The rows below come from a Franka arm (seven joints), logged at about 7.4 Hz.
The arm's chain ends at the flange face. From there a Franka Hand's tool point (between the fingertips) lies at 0.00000 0.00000 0.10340 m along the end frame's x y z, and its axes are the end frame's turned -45 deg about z.
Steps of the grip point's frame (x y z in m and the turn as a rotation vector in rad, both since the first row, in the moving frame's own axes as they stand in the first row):
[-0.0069 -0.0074 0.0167 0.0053 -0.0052 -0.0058]
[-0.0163 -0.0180 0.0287 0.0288 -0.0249 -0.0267]
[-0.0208 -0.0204 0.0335 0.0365 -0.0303 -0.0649]
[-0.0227 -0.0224 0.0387 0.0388 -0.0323 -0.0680]
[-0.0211 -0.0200 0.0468 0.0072 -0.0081 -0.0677]
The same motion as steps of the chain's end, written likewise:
[-0.0093 -0.0003 0.0167 0.0001 -0.0074 -0.0058]
[-0.0203 -0.0010 0.0288 0.0028 -0.0380 -0.0267]
[-0.0242 0.0006 0.0336 0.0044 -0.0472 -0.0649]
[-0.0267 0.0005 0.0388 0.0046 -0.0503 -0.0680]
[-0.0279 0.0007 0.0468 -0.0006 -0.0108 -0.0677]

